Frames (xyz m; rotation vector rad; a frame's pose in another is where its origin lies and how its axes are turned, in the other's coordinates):
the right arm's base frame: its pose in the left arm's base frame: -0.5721 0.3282 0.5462 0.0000 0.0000 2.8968
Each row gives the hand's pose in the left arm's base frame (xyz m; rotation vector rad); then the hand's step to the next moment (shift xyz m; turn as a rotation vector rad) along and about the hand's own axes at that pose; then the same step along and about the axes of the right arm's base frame.
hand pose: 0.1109 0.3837 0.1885 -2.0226 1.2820 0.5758
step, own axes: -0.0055 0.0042 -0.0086 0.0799 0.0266 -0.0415
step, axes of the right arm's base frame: 0.0048 0.0055 0.0083 -0.0310 0.0822 -0.0331
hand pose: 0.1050 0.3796 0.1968 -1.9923 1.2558 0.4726
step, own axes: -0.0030 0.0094 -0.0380 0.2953 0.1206 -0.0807
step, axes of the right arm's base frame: 0.0050 0.0308 0.0238 -0.0885 0.2611 -0.1795
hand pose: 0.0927 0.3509 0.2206 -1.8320 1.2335 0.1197
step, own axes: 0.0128 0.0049 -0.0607 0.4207 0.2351 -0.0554
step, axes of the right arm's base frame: 0.0069 0.0559 0.0264 -0.0911 0.3437 -0.3300
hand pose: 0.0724 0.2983 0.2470 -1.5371 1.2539 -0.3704
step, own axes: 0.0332 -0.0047 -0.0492 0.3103 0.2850 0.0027
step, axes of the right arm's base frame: 0.0080 0.0580 0.0109 -0.0351 0.2241 -0.3551
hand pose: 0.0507 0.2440 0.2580 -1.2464 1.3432 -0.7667
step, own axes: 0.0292 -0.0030 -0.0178 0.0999 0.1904 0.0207
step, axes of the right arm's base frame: 0.0038 0.0341 -0.0019 0.0002 0.0466 -0.2109
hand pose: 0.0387 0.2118 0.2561 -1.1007 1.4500 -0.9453
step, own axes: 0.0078 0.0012 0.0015 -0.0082 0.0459 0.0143
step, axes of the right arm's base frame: -0.0027 0.0067 -0.0034 -0.0026 -0.0215 -0.0437
